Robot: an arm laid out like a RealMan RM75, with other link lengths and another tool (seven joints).
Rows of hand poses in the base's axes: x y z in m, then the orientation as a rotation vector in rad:
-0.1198, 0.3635, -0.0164, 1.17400, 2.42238, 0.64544
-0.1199, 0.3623, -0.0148, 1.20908, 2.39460, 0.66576
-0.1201, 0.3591, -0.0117, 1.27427, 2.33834, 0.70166
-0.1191, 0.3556, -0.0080, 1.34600, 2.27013, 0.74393
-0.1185, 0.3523, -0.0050, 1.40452, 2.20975, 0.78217
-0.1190, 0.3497, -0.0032, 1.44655, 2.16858, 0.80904
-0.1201, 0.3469, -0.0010, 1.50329, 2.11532, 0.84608
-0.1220, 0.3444, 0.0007, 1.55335, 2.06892, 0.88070
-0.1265, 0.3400, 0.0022, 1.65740, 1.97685, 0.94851
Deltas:
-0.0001, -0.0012, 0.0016, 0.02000, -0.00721, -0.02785
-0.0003, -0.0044, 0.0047, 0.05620, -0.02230, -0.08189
0.0007, -0.0079, 0.0084, 0.09881, -0.04128, -0.14350
0.0013, -0.0112, 0.0114, 0.13712, -0.05836, -0.19503
0.0008, -0.0138, 0.0132, 0.16524, -0.06753, -0.23082
-0.0003, -0.0166, 0.0154, 0.20489, -0.07645, -0.27740
-0.0022, -0.0191, 0.0171, 0.24217, -0.08229, -0.31732
-0.0067, -0.0235, 0.0186, 0.31919, -0.08596, -0.39737

